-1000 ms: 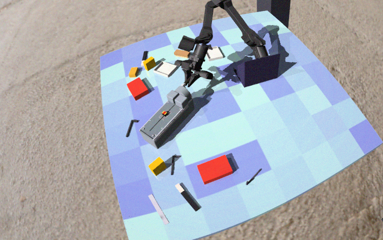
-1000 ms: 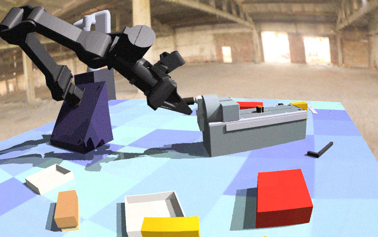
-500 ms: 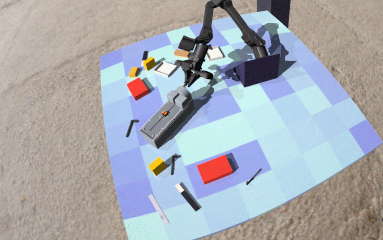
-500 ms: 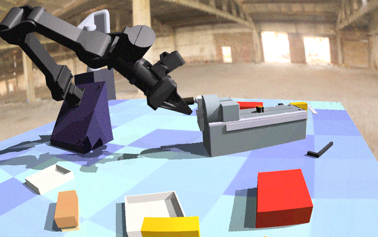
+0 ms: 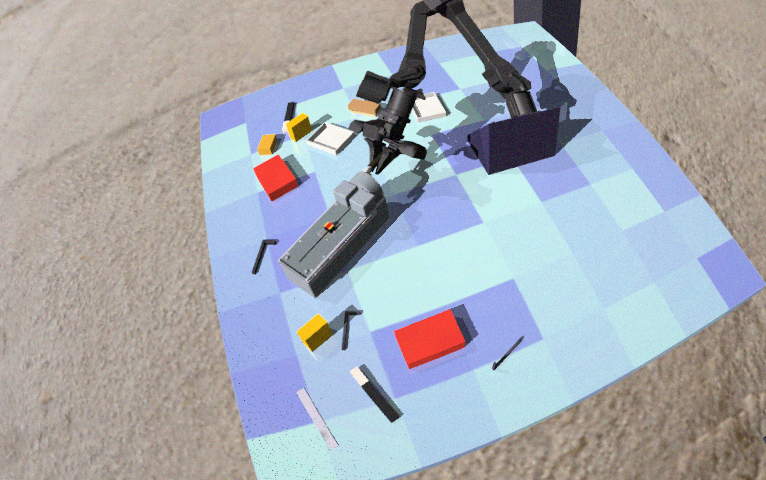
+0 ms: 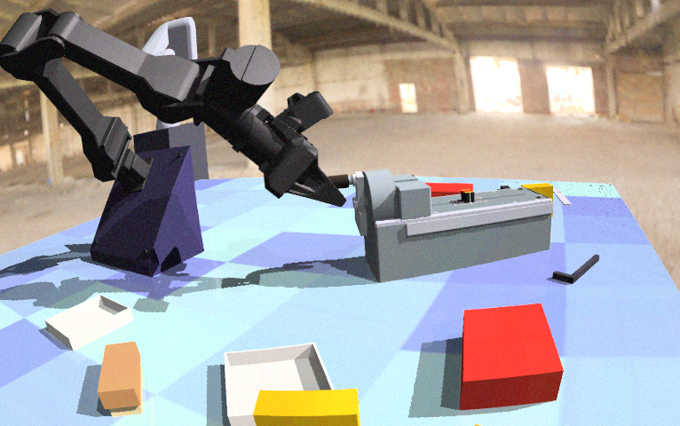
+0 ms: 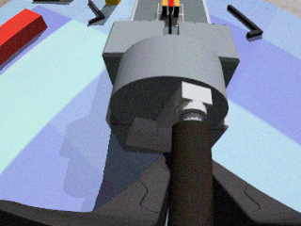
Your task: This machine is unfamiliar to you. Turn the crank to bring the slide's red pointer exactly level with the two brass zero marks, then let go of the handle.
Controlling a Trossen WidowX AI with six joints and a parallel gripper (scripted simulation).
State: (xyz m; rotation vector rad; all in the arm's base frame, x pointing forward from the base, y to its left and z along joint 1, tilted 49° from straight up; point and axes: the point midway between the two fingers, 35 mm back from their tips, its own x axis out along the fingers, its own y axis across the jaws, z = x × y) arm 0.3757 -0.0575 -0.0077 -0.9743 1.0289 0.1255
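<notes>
Right now the dark crank handle is 20 mm above my gripper tip, 10 mm to the right of it and 10 mm behind it. Round my gripper tip: red pointer: 140 mm ahead, 90 mm to the left, 10 mm below; then tan block: 330 mm to the right, 80 mm below, 80 mm behind.
</notes>
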